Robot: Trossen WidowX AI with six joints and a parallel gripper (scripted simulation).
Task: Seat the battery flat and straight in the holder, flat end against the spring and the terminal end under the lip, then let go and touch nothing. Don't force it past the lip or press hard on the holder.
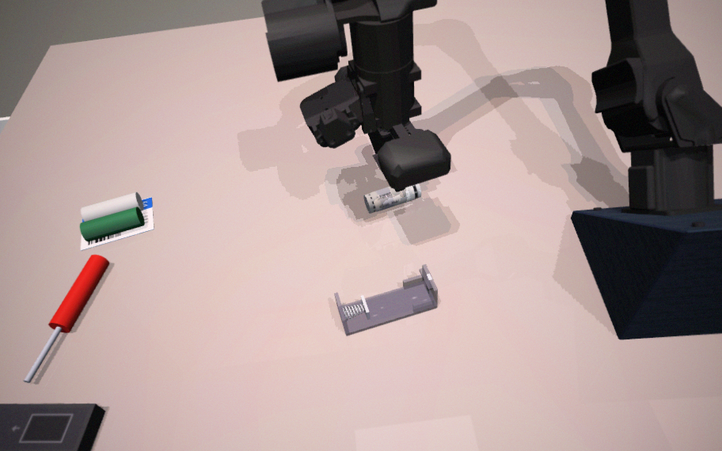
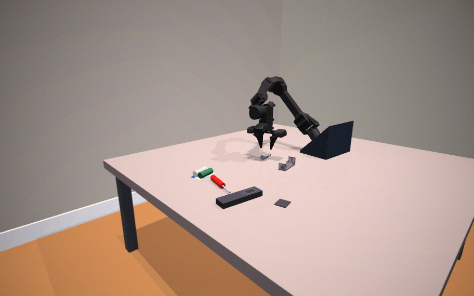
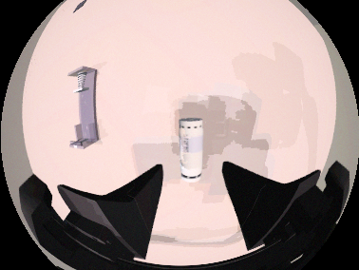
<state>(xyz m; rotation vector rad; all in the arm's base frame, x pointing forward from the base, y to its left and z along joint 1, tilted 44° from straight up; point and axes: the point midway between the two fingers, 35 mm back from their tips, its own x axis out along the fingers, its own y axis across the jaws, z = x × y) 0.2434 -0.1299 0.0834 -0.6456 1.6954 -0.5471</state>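
Right now the white battery is 40 mm below my gripper tip. The rest, counted from my gripper tip: red-handled screwdriver 390 mm ahead, 80 mm to the left, 40 mm below; dark square 350 mm ahead, 310 mm to the left, 50 mm below; black flat device 420 mm ahead, 190 mm to the left, 30 mm below.
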